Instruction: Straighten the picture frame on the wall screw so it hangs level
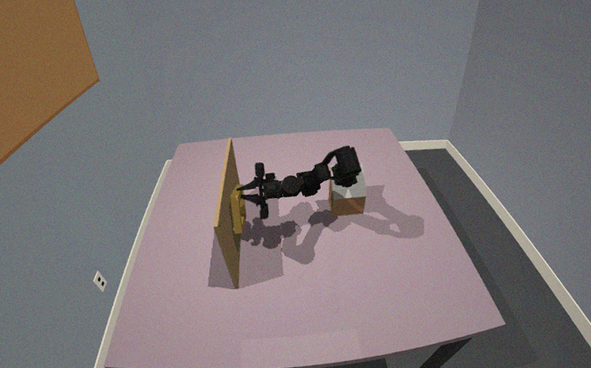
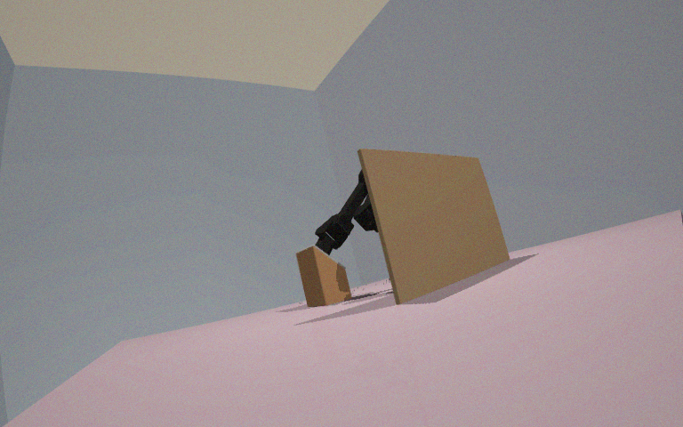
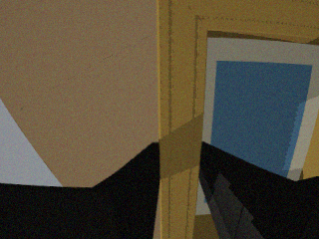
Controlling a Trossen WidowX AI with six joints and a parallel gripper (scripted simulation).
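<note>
My gripper tip is now 2 cm to the right of the picture frame and 5 cm above it. The rest, counted from my gripper tip: brown wall panel (2 cm ahead, 2 cm to the left, 6 cm below).
</note>
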